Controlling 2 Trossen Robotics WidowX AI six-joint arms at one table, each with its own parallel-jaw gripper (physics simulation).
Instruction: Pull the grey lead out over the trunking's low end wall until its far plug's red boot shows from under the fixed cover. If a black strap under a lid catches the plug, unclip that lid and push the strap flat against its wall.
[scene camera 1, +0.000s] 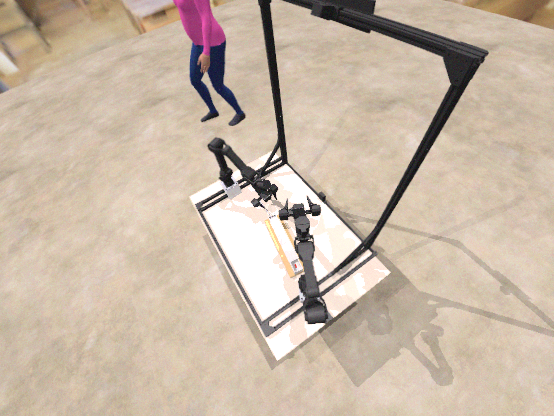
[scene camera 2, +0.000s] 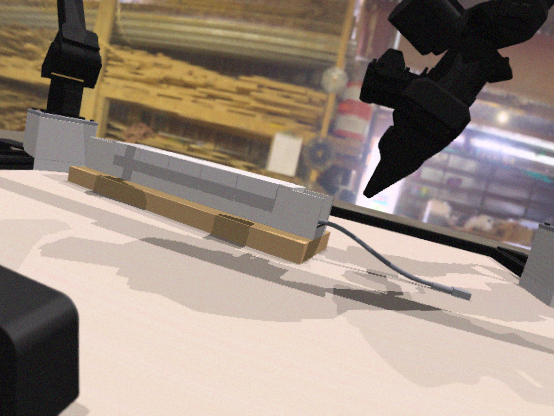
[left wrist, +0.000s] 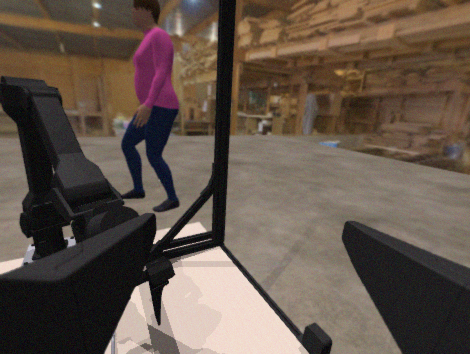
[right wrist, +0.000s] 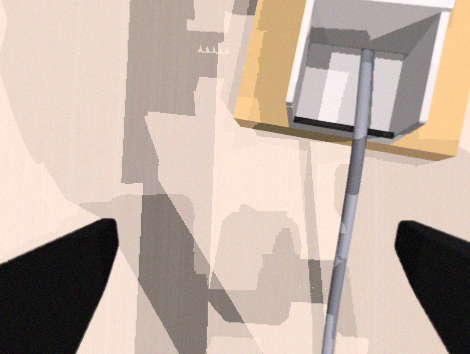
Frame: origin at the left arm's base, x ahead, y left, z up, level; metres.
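Seen in the pictures: left gripper, between the fingertips: (scene camera 1: 297, 197) (left wrist: 251, 225); right gripper, between the fingertips: (scene camera 1: 271, 204) (scene camera 2: 369, 192) (left wrist: 131, 340) (right wrist: 257, 232); left arm's base, origin of its link: (scene camera 2: 62, 115); right arm's base, origin of its link: (scene camera 1: 228, 182) (left wrist: 51, 249).
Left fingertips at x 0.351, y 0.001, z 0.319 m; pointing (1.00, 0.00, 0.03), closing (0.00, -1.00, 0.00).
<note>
Pixels of each thing's top centre, then the offset from my left fingertips to it. "spot": a spot on its surface instead. Level surfaces: height alone.
- grey lead, a spot on its surface: (right wrist: 351, 200) spot: 0.166 m ahead, 0.182 m left, 0.375 m down
- grey plug, centre of its top: (scene camera 2: 461, 289) 0.300 m ahead, 0.243 m left, 0.408 m down
- small red patch, a spot on its surface: (scene camera 1: 295, 266) spot: 0.205 m back, 0.051 m left, 0.383 m down
- table, height of its surface: 0.416 m down
The grey lead (scene camera 2: 376, 255) (right wrist: 351, 200) leaves the trunking (scene camera 1: 284, 240) (scene camera 2: 295, 215) over its low, black-edged end wall (right wrist: 320, 125) and slopes down to a grey plug (scene camera 2: 461, 293) near the table. Lids cover the trunking behind its open end. A small red patch (scene camera 1: 295, 266) shows at the trunking's lower end in scene camera 1. No strap can be made out. My right gripper (scene camera 2: 368, 194) (right wrist: 257, 232) is open above the lead, whose outer stretch runs between its fingers in the right wrist view. My left gripper (scene camera 1: 298, 201) (left wrist: 251, 225) is open, raised beside the trunking's upper end.
The trunking sits on a yellow wooden base (scene camera 2: 185, 212) (right wrist: 272, 65). Black rails edge the table (scene camera 2: 250, 360), and a tall black frame (scene camera 1: 274, 80) (left wrist: 223, 125) rises from it. A person in pink (scene camera 1: 208, 30) (left wrist: 155, 70) stands on the floor beyond.
</note>
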